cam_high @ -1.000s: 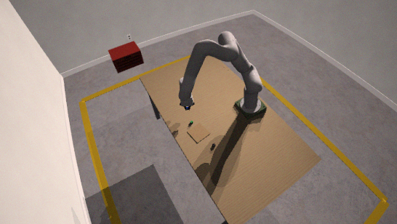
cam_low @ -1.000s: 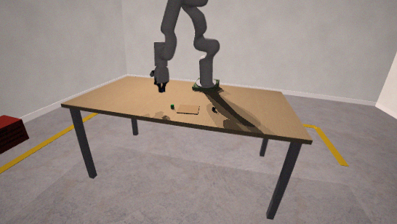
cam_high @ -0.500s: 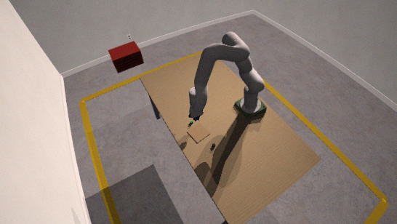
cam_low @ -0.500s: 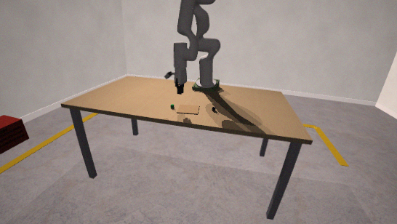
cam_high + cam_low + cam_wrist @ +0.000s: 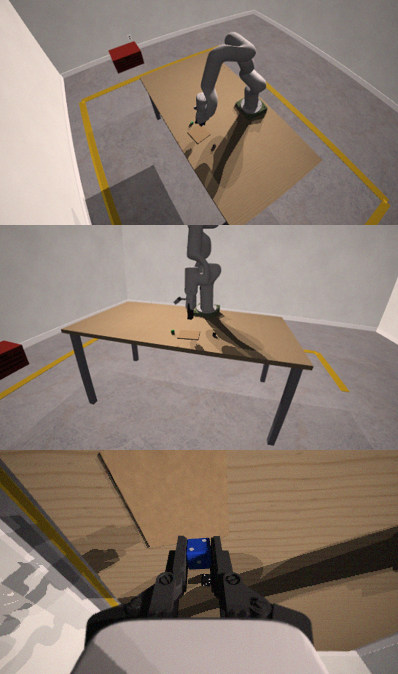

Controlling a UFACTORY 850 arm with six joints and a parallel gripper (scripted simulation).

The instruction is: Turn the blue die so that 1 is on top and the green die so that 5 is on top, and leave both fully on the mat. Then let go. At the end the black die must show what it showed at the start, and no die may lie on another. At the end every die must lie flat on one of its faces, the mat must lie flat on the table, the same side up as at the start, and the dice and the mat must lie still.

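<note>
My hand is 3 cm short of the mat and 12 cm above it. Also, from my hand: black die: 3 cm behind, 17 cm to the left, 12 cm below; green die: 4 cm ahead, 11 cm to the right, 12 cm below; blue die: 1 cm below.
</note>
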